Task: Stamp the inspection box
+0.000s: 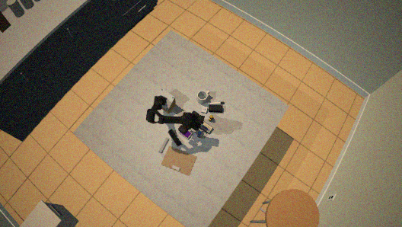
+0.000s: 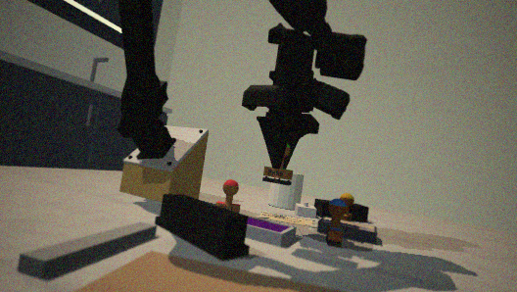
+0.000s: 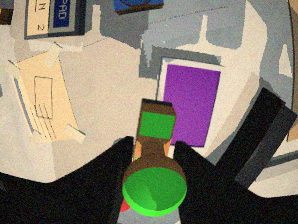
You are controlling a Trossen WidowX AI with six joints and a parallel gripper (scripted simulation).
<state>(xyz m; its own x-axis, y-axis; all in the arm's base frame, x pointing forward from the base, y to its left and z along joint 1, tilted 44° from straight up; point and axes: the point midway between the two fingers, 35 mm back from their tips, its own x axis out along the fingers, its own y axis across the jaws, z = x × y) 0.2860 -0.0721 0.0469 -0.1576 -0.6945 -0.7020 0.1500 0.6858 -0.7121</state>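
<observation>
Now: gripper tip 12 cm to the right of the cream card and 10 cm above it. From my gripper tip the other things lie so: green-knobbed stamp (right at my gripper tip); blue-knobbed stamp (9 cm ahead, 7 cm below, 1 cm to the left); purple ink pad (9 cm below, 3 cm to the right, 1 cm behind).
</observation>
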